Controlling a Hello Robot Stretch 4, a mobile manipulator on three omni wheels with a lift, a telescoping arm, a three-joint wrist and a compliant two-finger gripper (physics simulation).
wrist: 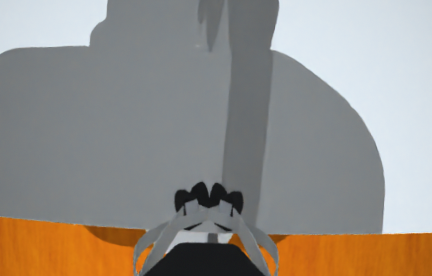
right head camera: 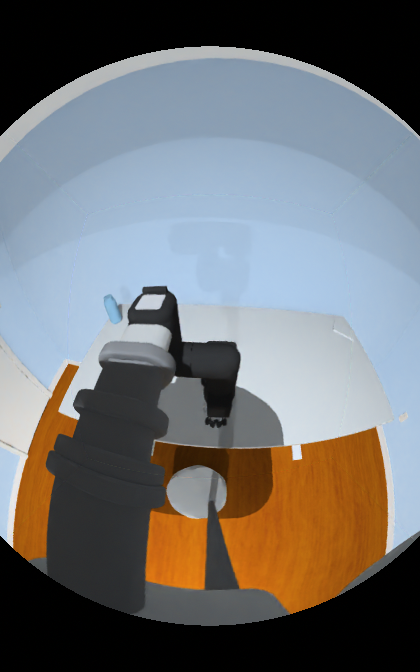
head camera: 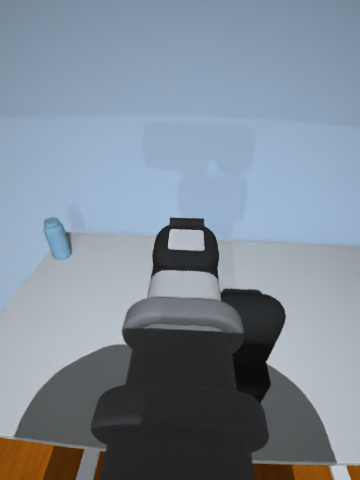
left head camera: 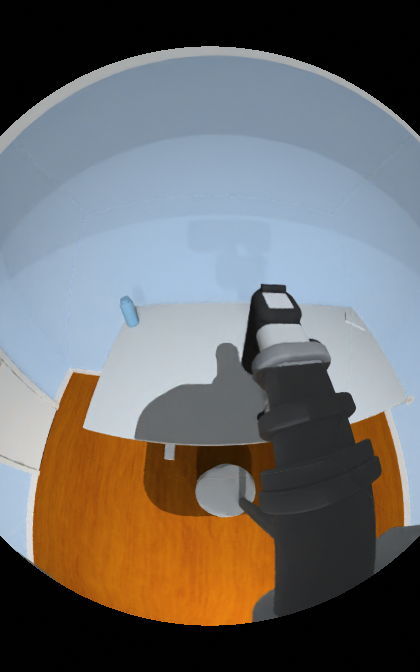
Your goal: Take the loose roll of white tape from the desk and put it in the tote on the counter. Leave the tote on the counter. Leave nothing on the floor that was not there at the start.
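Places are measured from the robot's base along level axes (x ahead, y right, z down), in millimetres.
Pixels of known places: gripper, fingertip midpoint: [wrist: 208, 197].
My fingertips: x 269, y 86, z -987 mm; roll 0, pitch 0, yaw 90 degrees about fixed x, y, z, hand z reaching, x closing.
Behind a point stands the place of what it marks.
My gripper [wrist: 208, 197] @[y 86, x 269, z -987 mm] [right head camera: 216, 422] points down above the front part of the pale desk [head camera: 310, 350] @[y 357, x 448, z -923 mm] [left head camera: 120, 370] [right head camera: 310, 380] [wrist: 405, 125] @[y 348, x 351, z -923 mm]. Its dark fingertips are drawn together with hardly any gap in the wrist view, and no tape shows between the tips. The space behind the tips is partly hidden by the pale finger straps and the dark gripper body. The loose roll of white tape cannot be made out in any view. Part of the desk is hidden behind the arm and wrist. The counter and the tote do not show.
A blue bottle [head camera: 57, 240] @[y -477, x 781, z -1019 mm] [left head camera: 129, 312] [right head camera: 112, 310] stands at the desk's back left corner. The arm [head camera: 180, 360] @[y 0, x 159, z -1406 mm] [left head camera: 310, 400] [right head camera: 125, 400] reaches over the desk toward the blue wall [head camera: 75, 165] @[y -465, x 1034, z -1221 mm]. A pale round disc [left head camera: 220, 490] [right head camera: 190, 492] lies low in front of the desk.
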